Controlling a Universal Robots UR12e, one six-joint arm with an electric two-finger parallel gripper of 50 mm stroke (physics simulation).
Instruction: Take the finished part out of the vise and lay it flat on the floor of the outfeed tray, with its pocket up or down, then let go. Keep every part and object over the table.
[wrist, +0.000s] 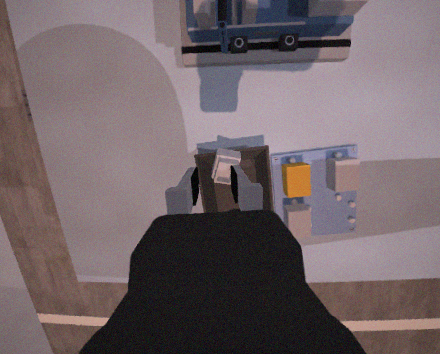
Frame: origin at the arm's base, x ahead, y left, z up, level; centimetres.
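Where they show: gripper, fingertip midpoint: (214, 178).
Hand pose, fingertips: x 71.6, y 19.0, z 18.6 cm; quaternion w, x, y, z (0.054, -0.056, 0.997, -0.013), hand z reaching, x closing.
Note:
Things, the pixels of their centre, and the offset from my fingertips. "*": a spot on its surface instead.
- finished part, body centre: (225, 167) dy +2.3, dx -0.2, dz -18.5 cm
- blue vise, surface spot: (272, 32) * dy -21.0, dx -6.3, dz -18.9 cm
- light blue plate, body centre: (314, 194) dy +7.3, dx -19.5, dz -22.7 cm
- orange block, body centre: (295, 179) dy +3.8, dx -14.3, dz -20.5 cm
The finished part (226, 167), pale grey with a rectangular pocket that faces up, is in the far left part of the brown outfeed tray (268, 172). It is turned slightly, and its far end overlaps the tray's far rim in this view; whether it lies fully flat I cannot tell. My gripper (214, 178) is open and empty above the tray, its right finger overlapping the part's near right corner in view and its left finger over the tray's left wall. The near end of the tray is hidden by the gripper body. The blue vise (272, 32) is at the top, cut off by the view's edge.
Right beside the tray is a light blue plate (327, 210) with pegs, an orange block (297, 180) and two pale blocks (346, 174) (298, 220). The vise's pale base has two dark clamps (239, 43) (288, 41) at its near edge. The table's edges show left and below.

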